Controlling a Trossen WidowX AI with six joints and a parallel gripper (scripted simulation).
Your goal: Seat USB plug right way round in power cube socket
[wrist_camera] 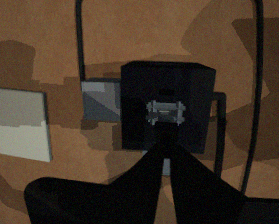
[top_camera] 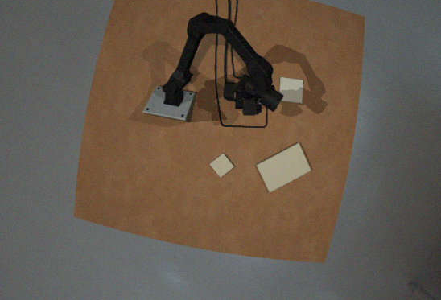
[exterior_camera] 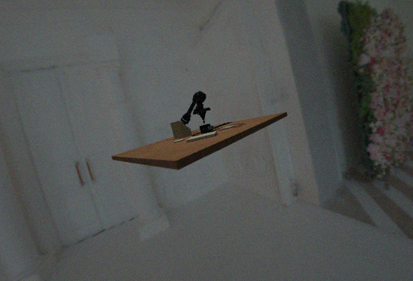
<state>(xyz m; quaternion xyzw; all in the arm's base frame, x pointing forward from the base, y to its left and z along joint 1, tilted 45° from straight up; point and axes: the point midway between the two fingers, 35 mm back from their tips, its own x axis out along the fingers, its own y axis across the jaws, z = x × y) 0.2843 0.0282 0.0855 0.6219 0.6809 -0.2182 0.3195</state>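
My gripper tip is 6 cm above the silver-rimmed USB socket and 1 cm to the left of it. From my gripper tip the other things lie so: cream slab 26 cm to the right, 24 cm ahead, 12 cm below; cream square 30 cm to the right, 12 cm below, 3 cm behind.
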